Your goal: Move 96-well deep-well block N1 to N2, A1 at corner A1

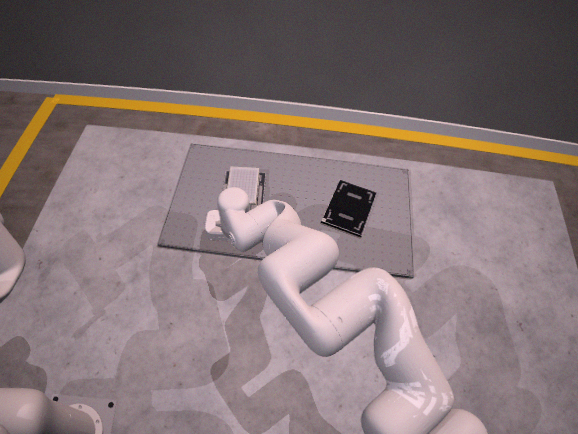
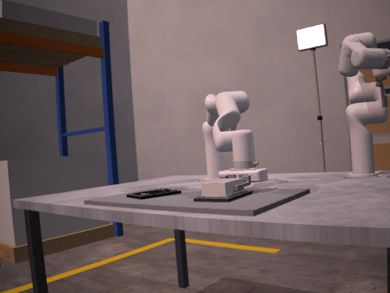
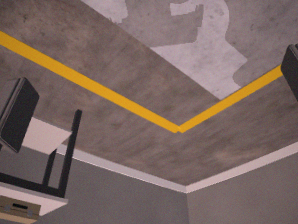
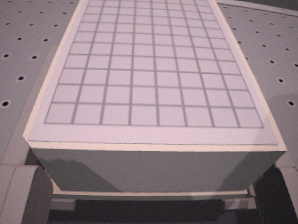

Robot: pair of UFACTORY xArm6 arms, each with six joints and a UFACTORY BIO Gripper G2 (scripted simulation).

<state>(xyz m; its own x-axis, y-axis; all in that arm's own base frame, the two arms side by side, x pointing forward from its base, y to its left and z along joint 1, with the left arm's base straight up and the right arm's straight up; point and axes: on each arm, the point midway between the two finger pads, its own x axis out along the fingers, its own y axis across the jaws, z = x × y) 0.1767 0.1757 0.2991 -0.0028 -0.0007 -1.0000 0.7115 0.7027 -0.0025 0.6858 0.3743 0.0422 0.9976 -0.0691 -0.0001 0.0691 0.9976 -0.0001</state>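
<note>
Right now the black plate nest is 31 cm to the right of my right hand, 2 cm below it and 2 cm behind it. Round my right hand: grey perforated board 14 cm to the right, 4 cm below, 1 cm behind; then deep-well block 1 cm ahead.
</note>
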